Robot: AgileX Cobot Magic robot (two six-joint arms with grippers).
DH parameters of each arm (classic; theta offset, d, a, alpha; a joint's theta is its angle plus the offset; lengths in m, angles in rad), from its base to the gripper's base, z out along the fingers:
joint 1: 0 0.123 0 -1.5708
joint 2: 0.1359 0 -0.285 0
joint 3: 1.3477 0 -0.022 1.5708
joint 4: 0 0.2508 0 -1.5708
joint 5: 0 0 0.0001 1.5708
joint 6: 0 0.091 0 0
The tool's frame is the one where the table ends.
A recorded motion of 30 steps. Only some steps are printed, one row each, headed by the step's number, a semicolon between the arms.
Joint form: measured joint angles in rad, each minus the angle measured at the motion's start. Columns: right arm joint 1, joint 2, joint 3, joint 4, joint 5, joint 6; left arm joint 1, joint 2, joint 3, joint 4, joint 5, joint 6.
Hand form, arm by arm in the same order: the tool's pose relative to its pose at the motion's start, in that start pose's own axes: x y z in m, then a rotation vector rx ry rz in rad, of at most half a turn. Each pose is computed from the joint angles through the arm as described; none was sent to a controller.
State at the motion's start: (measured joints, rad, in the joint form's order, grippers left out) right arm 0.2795 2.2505 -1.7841 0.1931 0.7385 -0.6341; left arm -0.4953 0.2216 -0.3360 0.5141 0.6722 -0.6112
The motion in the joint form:
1: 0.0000 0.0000 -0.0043 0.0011 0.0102 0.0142; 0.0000 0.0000 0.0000 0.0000 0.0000 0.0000
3: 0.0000 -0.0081 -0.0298 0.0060 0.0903 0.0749; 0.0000 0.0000 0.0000 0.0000 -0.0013 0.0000
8: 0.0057 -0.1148 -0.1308 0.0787 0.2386 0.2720; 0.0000 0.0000 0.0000 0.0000 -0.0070 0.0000
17: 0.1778 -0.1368 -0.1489 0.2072 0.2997 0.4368; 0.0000 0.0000 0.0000 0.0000 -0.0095 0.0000
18: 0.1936 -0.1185 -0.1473 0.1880 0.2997 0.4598; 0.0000 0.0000 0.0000 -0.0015 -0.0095 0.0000
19: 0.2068 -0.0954 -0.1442 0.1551 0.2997 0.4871; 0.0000 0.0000 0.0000 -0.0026 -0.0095 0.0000
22: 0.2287 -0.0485 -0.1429 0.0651 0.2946 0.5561; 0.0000 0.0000 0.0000 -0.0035 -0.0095 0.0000
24: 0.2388 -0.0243 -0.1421 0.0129 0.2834 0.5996; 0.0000 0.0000 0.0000 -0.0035 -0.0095 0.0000
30: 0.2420 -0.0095 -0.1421 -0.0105 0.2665 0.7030; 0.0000 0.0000 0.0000 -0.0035 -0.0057 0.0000
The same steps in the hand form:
1: -0.0003 0.0002 -0.0008 -0.0046 0.0040 0.0144; 0.0000 0.0000 0.0000 0.0000 0.0000 0.0000
3: -0.0022 0.0019 -0.0093 -0.0377 0.0386 0.0739; -0.0001 -0.0001 0.0000 0.0007 -0.0011 0.0000
8: -0.0335 0.0067 -0.0800 -0.0870 -0.0466 0.2752; -0.0005 -0.0004 0.0000 0.0040 -0.0057 0.0000
17: -0.0688 0.0927 -0.0914 -0.2913 -0.0457 0.3434; -0.0007 -0.0005 0.0000 0.0055 -0.0078 0.0000
18: -0.0680 0.0989 -0.0817 -0.2865 -0.0170 0.3459; -0.0007 -0.0006 0.0000 0.0062 -0.0072 -0.0012
19: -0.0653 0.1033 -0.0692 -0.2693 0.0208 0.3483; -0.0006 -0.0006 0.0000 0.0068 -0.0069 -0.0020
22: -0.0592 0.1082 -0.0451 -0.2081 0.0902 0.3551; -0.0006 -0.0007 0.0000 0.0072 -0.0065 -0.0027
24: -0.0561 0.1096 -0.0328 -0.1678 0.1167 0.3631; -0.0006 -0.0007 0.0000 0.0072 -0.0065 -0.0027
30: -0.0550 0.1094 -0.0254 -0.1424 0.1261 0.4521; -0.0003 -0.0005 0.0000 0.0050 -0.0034 -0.0027

